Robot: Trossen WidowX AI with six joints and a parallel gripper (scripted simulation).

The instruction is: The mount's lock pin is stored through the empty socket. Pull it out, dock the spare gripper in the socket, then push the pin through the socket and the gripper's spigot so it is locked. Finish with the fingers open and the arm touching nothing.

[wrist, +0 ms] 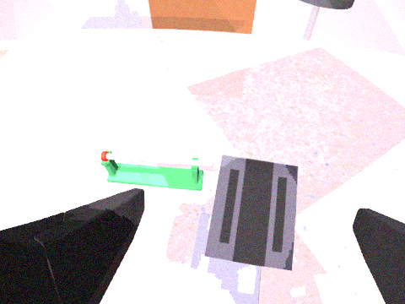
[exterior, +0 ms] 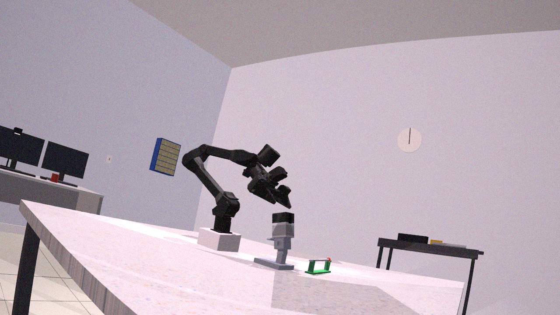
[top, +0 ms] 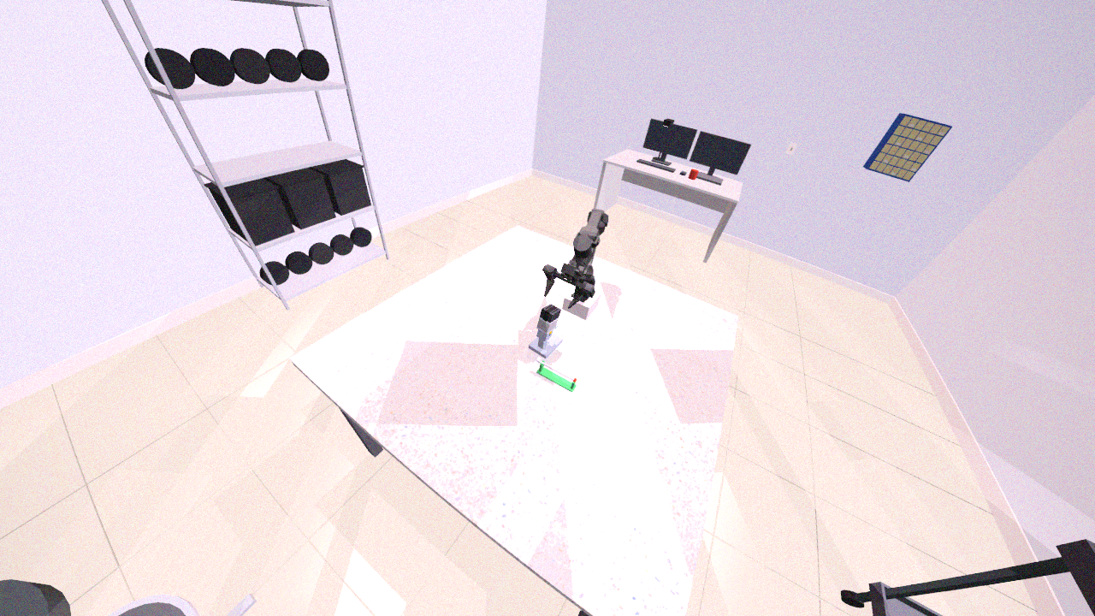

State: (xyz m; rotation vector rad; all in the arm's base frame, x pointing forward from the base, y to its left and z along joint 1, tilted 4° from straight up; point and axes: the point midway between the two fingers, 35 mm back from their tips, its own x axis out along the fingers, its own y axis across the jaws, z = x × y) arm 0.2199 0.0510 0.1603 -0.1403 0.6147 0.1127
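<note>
My gripper tip is 18 cm above the cradle, 12 cm to the right of it and 11 cm short of it. Also, from my gripper tip: spare gripper 8 cm below, 3 cm ahead; grey mount 15 cm below, 2 cm ahead.
</note>
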